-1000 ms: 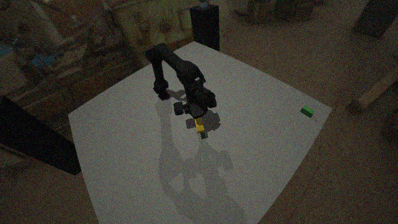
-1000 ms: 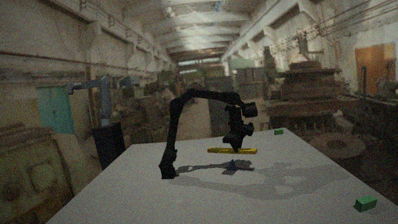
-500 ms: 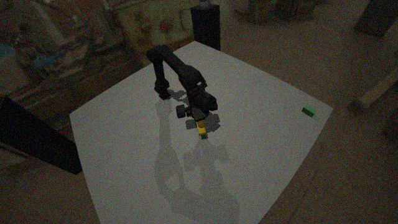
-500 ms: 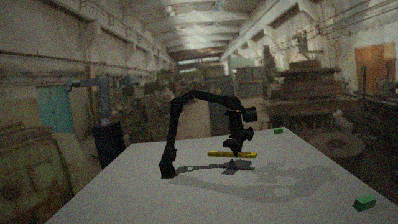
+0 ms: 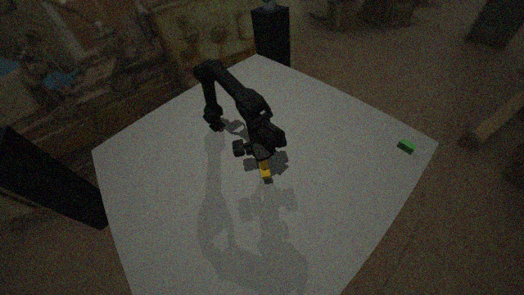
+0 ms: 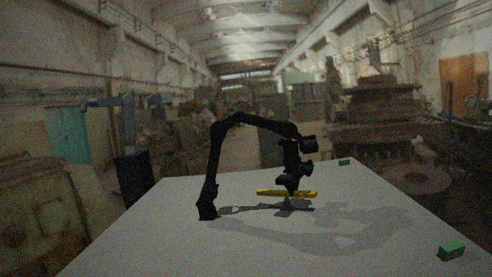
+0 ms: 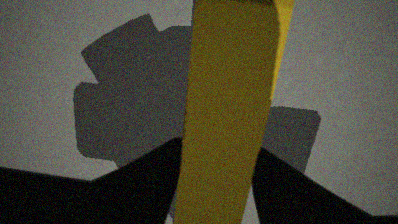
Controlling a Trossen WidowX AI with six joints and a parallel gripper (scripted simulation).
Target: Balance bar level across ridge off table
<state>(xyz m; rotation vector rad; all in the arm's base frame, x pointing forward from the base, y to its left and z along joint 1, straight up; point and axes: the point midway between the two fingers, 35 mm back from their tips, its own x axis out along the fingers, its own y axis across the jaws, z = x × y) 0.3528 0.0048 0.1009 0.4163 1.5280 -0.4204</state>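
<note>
My gripper tip is 30 mm past the yellow bar and 20 mm to the right of it.
</note>
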